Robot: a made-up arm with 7 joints. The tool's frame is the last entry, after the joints. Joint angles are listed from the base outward. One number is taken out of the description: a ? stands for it. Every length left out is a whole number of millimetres.
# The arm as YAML. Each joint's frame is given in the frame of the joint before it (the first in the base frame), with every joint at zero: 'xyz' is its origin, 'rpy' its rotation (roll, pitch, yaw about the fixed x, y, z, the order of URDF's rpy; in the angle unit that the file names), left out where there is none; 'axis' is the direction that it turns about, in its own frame. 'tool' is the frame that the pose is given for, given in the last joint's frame.
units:
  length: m
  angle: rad
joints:
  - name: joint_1
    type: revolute
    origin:
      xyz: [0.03, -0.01, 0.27]
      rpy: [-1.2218, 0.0, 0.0]
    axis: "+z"
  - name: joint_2
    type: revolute
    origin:
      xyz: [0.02, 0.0, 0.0]
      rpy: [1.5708, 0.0, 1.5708]
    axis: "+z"
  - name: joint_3
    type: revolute
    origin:
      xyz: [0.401, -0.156, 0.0]
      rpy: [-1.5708, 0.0, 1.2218]
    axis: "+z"
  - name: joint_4
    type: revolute
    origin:
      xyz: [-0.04, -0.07, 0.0]
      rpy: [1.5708, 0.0, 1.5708]
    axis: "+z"
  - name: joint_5
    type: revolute
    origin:
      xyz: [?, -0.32, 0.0]
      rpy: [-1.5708, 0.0, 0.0]
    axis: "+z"
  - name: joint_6
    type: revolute
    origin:
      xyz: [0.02, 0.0, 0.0]
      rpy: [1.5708, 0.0, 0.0]
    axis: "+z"
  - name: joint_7
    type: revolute
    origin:
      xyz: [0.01, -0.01, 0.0]
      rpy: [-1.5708, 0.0, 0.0]
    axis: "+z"
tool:
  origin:
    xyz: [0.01, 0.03, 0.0]
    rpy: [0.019, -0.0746, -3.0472]
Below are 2 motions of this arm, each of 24 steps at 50 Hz.
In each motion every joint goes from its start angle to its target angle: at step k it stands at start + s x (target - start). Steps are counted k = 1, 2, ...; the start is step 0. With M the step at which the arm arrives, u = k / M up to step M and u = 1 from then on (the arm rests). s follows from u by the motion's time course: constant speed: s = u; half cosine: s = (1 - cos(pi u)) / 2; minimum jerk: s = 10 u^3 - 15 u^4 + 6 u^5.
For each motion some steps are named. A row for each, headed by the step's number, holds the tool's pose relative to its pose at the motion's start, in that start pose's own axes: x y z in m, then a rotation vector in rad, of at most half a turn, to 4 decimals.
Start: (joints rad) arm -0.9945 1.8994 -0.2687 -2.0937 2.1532 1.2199 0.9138
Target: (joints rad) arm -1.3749 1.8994 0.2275 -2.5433 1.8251 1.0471 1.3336
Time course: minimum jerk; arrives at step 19
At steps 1, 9, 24:
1: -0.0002 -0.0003 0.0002 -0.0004 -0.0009 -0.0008
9: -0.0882 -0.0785 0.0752 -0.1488 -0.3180 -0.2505
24: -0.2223 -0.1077 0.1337 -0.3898 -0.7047 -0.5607

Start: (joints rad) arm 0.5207 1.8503 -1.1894 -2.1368 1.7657 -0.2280 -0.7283
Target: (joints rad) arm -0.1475 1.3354 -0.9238 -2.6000 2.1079 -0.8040 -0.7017
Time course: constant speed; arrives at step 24
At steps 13, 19, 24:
13: 0.1995 -0.0826 -0.1140 -0.1669 -0.8115 0.1839
19: 0.2885 -0.1301 -0.1116 -0.3171 -1.1177 0.2860
24: 0.3482 -0.1708 -0.0887 -0.4779 -1.3280 0.3758

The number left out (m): 0.02
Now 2 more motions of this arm.
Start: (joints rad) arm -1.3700 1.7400 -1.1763 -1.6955 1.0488 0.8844 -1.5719
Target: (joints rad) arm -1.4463 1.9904 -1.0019 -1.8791 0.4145 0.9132 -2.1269
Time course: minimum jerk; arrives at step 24
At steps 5, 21, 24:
5: -0.0085 0.0020 0.0100 0.0085 0.0431 -0.0613
21: -0.0899 0.0293 0.1825 -0.1055 0.7438 -0.8724
24: -0.0905 0.0297 0.1858 -0.1118 0.7570 -0.8850

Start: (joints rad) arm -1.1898 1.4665 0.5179 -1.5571 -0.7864 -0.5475 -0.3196
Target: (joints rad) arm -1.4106 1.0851 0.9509 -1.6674 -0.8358 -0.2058 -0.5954
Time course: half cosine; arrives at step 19
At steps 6, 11, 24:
6: -0.0092 0.0116 0.0155 0.0697 0.2035 -0.0542
11: -0.0152 0.0234 0.0549 0.1422 0.5739 -0.1202
24: -0.0038 0.0229 0.1005 0.1502 0.9335 -0.1423

